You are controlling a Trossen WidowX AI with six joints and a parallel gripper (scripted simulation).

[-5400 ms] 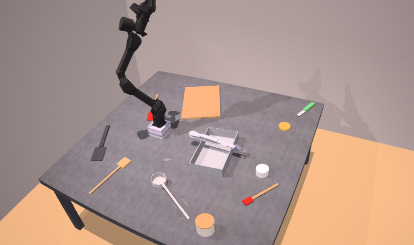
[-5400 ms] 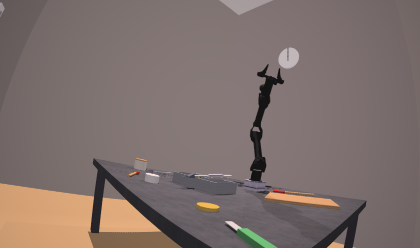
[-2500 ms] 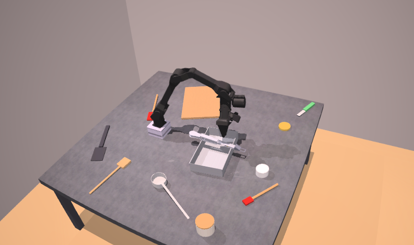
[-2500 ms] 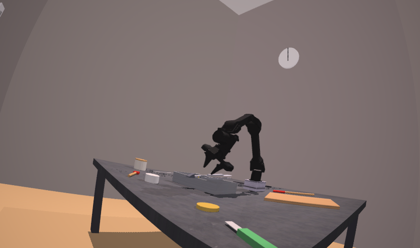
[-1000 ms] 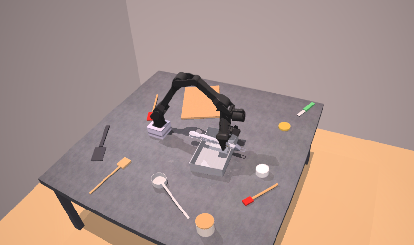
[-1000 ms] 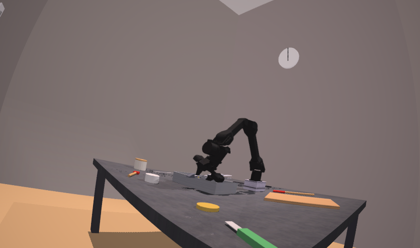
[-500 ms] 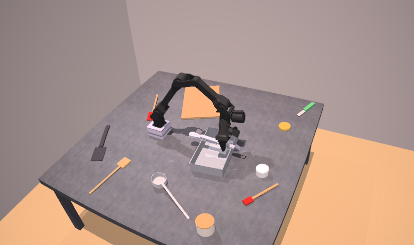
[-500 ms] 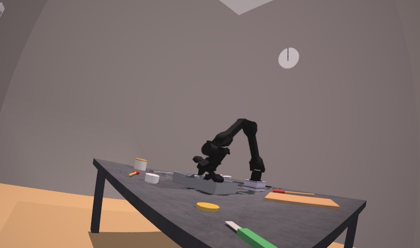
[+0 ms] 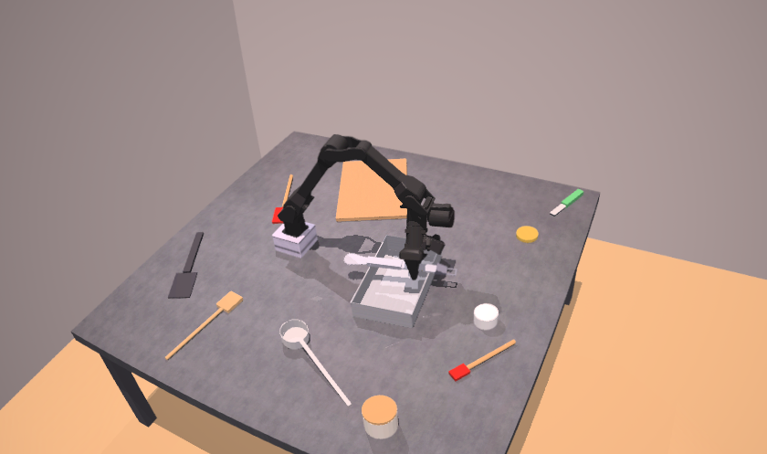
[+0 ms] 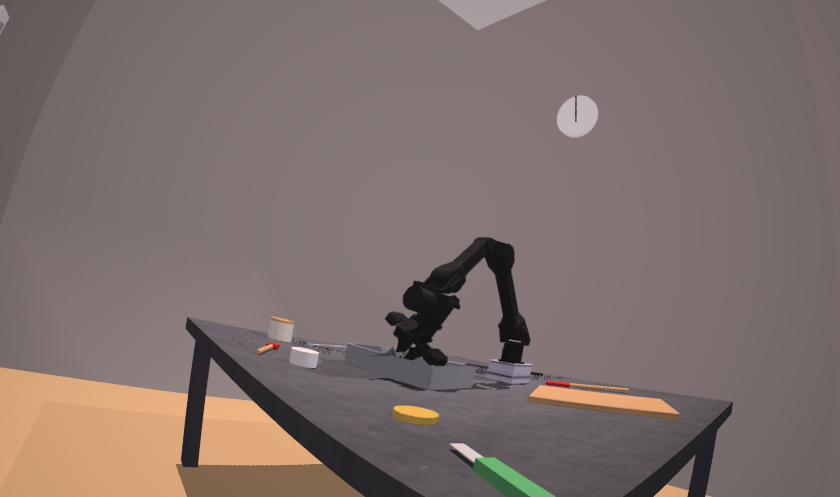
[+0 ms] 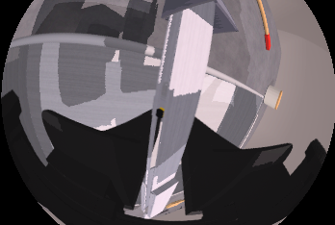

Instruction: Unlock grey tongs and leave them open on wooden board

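Now: gripper tip 4 cm past the roasting tin, 2 cm to the left of it and 1 cm above it. Round my gripper tip: white puck: 24 cm ahead, 3 cm to the right, 2 cm below; yellow disc: 37 cm to the left, 20 cm ahead, 2 cm below; lidded jar: 45 cm to the right, 17 cm ahead.
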